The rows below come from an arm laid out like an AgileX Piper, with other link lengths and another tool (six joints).
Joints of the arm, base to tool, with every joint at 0 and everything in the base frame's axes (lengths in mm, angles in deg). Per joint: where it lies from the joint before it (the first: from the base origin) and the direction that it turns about. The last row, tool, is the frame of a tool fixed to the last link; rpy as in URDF.
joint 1: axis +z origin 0 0 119.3
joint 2: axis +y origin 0 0 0
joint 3: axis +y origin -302.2 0 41.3
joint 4: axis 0.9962 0 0.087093 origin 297.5 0 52.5
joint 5: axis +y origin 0 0 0
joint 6: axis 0.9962 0 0.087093 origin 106.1 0 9.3
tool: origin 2.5 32 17.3 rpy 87.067 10.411 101.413
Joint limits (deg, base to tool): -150..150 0..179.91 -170..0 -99.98..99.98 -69.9..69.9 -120..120
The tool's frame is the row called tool.
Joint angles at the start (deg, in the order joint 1, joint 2, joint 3, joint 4, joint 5, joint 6):
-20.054, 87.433, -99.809, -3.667, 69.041, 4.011
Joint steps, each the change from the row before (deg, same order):
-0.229, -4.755, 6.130, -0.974, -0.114, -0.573
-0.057, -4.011, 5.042, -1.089, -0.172, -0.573
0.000, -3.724, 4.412, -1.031, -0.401, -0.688
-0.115, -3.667, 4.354, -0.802, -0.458, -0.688
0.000, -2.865, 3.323, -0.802, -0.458, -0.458
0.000, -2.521, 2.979, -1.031, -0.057, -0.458
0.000, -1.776, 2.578, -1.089, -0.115, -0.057
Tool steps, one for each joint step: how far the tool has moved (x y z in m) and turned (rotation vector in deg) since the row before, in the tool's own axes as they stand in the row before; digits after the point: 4 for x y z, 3 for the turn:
0.0013, -0.0242, -0.0086, 1.515, -0.878, -0.529
0.0017, -0.0212, -0.0062, 1.158, -0.913, -0.782
0.0021, -0.0193, -0.0058, 0.625, -0.890, -1.026
0.0021, -0.0195, -0.0045, 0.537, -0.740, -0.881
0.0020, -0.0151, -0.0030, 0.270, -0.711, -0.782
0.0014, -0.0146, -0.0016, 0.713, -0.853, -0.787
0.0006, -0.0119, 0.0019, 0.925, -0.833, -0.420

